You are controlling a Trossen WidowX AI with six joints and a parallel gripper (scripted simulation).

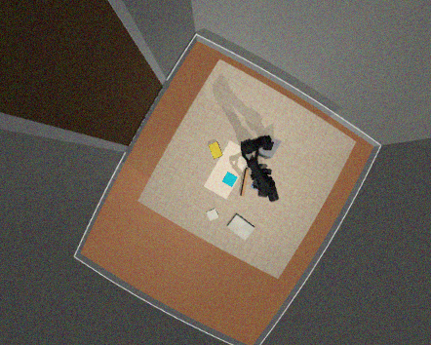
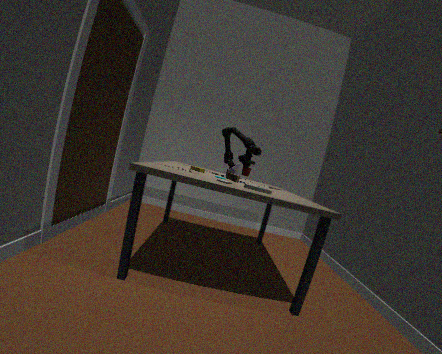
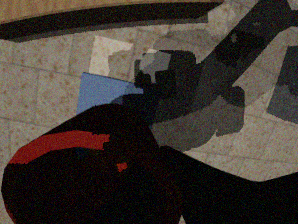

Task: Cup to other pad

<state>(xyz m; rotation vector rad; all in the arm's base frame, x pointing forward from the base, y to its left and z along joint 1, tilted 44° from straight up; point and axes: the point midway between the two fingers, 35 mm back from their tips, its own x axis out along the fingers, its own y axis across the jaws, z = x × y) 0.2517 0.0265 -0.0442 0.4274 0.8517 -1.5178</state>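
The yellow marble is 40 mm ahead of my gripper tip, 20 mm below it and 10 mm to the left of it. The rest, counted from my gripper tip: blue pad (110 mm below, 30 mm ahead, 10 mm to the left); then wooden bar (100 mm to the right, 80 mm below, 50 mm ahead); then red cup (30 mm ahead, 10 mm to the left).
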